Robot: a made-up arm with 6 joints.
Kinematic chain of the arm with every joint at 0, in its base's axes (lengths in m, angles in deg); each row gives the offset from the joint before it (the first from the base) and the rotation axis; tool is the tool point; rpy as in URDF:
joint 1: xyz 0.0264 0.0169 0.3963 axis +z
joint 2: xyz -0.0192 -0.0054 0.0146 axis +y
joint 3: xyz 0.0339 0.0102 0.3 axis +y
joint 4: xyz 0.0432 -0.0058 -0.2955 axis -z
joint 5: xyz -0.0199 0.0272 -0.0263 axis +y
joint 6: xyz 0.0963 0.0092 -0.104 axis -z
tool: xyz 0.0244 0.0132 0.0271 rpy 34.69 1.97 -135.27
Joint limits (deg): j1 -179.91..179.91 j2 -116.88..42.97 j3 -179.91..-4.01 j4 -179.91..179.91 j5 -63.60..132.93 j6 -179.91..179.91
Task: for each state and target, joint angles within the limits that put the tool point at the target. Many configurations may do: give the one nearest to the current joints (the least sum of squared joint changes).
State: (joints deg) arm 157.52 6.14 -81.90 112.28 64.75 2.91
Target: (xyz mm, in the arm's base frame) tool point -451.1 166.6 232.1
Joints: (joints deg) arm 160.96 42.72 -68.21 111.67 63.87 4.08
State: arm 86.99 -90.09 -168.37 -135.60 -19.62 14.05
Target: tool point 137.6 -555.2 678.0
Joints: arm 105.43 -85.20 -160.62 -140.47 -29.65 13.31
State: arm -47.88 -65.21 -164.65 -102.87 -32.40 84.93
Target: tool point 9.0 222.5 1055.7
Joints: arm -56.46 -30.70 -154.38 -103.81 -13.07 84.55
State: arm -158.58 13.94 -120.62 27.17 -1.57 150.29
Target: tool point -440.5 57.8 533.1
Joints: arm -179.91 16.93 -68.34 41.68 -10.19 148.16
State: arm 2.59 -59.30 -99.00 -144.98 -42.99 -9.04
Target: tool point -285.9 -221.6 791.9
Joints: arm 36.85 -84.70 -124.72 -156.76 -35.31 -12.20
